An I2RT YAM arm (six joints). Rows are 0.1 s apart.
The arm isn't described. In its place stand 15 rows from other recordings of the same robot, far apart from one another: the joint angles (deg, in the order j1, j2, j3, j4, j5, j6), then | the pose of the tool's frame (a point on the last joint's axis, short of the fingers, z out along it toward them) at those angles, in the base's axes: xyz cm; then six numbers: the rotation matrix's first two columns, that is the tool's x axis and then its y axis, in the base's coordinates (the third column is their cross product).
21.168 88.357 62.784 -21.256 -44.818 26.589 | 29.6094 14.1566 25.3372 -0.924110 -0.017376 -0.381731 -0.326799 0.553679 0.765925
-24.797 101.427 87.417 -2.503 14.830 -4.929 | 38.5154 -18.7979 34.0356 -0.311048 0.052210 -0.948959 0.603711 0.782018 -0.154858
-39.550 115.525 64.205 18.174 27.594 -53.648 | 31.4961 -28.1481 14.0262 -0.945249 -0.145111 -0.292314 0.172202 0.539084 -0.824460
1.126 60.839 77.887 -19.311 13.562 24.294 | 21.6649 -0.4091 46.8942 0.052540 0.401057 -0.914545 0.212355 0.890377 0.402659
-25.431 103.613 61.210 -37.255 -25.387 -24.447 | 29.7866 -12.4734 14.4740 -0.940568 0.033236 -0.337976 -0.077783 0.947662 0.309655
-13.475 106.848 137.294 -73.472 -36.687 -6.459 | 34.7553 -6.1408 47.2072 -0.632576 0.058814 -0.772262 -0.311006 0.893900 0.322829
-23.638 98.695 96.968 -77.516 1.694 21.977 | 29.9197 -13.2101 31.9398 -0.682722 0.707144 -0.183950 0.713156 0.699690 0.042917
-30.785 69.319 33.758 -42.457 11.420 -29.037 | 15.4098 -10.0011 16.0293 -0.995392 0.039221 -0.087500 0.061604 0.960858 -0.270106
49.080 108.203 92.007 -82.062 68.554 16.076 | 24.9038 23.6708 26.7458 -0.723617 -0.680204 -0.117053 -0.170114 0.340126 -0.924865
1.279 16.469 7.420 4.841 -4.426 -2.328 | 12.7322 0.5591 20.1030 -0.069269 -0.042056 -0.996711 -0.102097 0.994164 -0.034853
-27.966 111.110 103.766 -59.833 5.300 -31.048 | 35.8986 -19.4326 28.7096 -0.954598 -0.074607 -0.288405 0.007293 0.961988 -0.272996
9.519 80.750 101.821 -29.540 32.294 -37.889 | 28.6753 2.8799 50.2809 -0.348840 -0.584881 -0.732274 0.211775 0.711952 -0.669534
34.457 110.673 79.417 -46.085 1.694 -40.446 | 31.2101 21.2880 17.7752 -0.248826 -0.957164 -0.148064 -0.948230 0.271891 -0.164118
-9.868 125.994 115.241 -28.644 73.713 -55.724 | 47.8810 -11.7974 28.7030 -0.995742 -0.062013 0.068212 -0.078078 0.173897 -0.981664
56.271 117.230 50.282 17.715 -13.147 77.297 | 19.4770 30.6308 6.4001 -0.962978 0.268469 0.024458 0.214025 0.706207 0.674882
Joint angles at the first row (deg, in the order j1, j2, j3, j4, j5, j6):
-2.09 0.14 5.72 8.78 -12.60 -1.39
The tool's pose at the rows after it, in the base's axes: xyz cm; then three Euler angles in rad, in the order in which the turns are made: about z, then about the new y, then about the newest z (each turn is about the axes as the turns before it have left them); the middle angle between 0 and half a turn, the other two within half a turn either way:
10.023, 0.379, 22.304, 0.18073, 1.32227, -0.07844
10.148, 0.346, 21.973, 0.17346, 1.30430, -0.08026
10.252, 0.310, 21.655, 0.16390, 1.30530, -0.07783
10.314, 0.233, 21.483, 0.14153, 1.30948, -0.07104
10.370, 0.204, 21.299, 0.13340, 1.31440, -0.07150
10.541, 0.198, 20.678, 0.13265, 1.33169, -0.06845
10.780, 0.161, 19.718, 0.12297, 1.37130, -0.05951
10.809, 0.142, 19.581, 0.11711, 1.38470, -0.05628
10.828, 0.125, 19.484, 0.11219, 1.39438, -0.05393
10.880, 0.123, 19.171, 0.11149, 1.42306, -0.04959
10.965, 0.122, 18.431, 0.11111, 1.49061, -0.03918
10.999, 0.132, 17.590, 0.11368, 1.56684, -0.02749
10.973, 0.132, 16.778, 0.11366, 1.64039, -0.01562
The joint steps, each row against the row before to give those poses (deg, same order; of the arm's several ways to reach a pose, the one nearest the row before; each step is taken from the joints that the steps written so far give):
0.01 0.01 -0.48 0.70 0.55 0.00
-0.01 -0.01 -1.25 2.27 0.45 0.00
0.00 0.01 -0.72 0.64 0.53 -0.02
0.00 0.00 -0.29 -0.03 1.22 0.00
0.00 -0.01 -0.30 0.00 0.44 -0.20
0.00 0.01 -1.03 0.03 0.00 0.00
0.00 -0.01 -1.25 -1.08 0.46 0.03
0.01 0.01 0.03 -0.81 0.31 -0.01
0.00 -0.01 0.02 -0.59 0.26 0.00
-0.01 0.01 0.00 -1.66 0.00 0.00
0.00 -0.01 0.00 -3.91 -0.05 0.03
0.00 0.00 0.00 -4.42 -0.17 0.02
0.01 0.00 0.00 -4.26 0.03 0.04

